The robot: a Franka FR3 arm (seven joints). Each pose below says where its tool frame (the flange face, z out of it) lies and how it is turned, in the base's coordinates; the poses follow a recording.
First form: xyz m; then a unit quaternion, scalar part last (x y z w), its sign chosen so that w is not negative.
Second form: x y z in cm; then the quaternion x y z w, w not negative. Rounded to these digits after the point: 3 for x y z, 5 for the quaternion.
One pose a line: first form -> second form
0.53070, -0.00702, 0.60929, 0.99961, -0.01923, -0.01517, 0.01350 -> 53.070, -0.702, 60.929, 0.99961, -0.01923, -0.01517, 0.01350
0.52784, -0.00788, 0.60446, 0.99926, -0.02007, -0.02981, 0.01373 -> 52.784, -0.788, 60.446, 0.99926, -0.02007, -0.02981, 0.01373
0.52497, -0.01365, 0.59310, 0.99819, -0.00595, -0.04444, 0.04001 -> 52.497, -1.365, 59.310, 0.99819, -0.00595, -0.04444, 0.04001
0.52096, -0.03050, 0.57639, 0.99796, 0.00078, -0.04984, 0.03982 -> 52.096, -3.050, 57.639, 0.99796, 0.00078, -0.04984, 0.03982
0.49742, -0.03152, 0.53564, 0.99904, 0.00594, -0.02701, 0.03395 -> 49.742, -3.152, 53.564, 0.99904, 0.00594, -0.02701, 0.03395
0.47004, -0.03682, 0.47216, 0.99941, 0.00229, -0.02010, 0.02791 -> 47.004, -3.682, 47.216, 0.99941, 0.00229, -0.02010, 0.02791
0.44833, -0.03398, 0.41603, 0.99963, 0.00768, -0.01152, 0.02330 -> 44.833, -3.398, 41.603, 0.99963, 0.00768, -0.01152, 0.02330
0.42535, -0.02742, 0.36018, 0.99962, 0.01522, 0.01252, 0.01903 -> 42.535, -2.742, 36.018, 0.99962, 0.01522, 0.01252, 0.01903
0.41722, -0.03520, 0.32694, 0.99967, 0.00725, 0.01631, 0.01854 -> 41.722, -3.520, 32.694, 0.99967, 0.00725, 0.01631, 0.01854
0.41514, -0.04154, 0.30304, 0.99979, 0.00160, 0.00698, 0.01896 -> 41.514, -4.154, 30.304, 0.99979, 0.00160, 0.00698, 0.01896
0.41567, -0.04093, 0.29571, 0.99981, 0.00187, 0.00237, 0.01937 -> 41.567, -4.093, 29.571, 0.99981, 0.00187, 0.00237, 0.01937
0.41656, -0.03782, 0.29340, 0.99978, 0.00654, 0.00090, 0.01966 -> 41.656, -3.782, 29.340, 0.99978, 0.00654, 0.00090, 0.01966
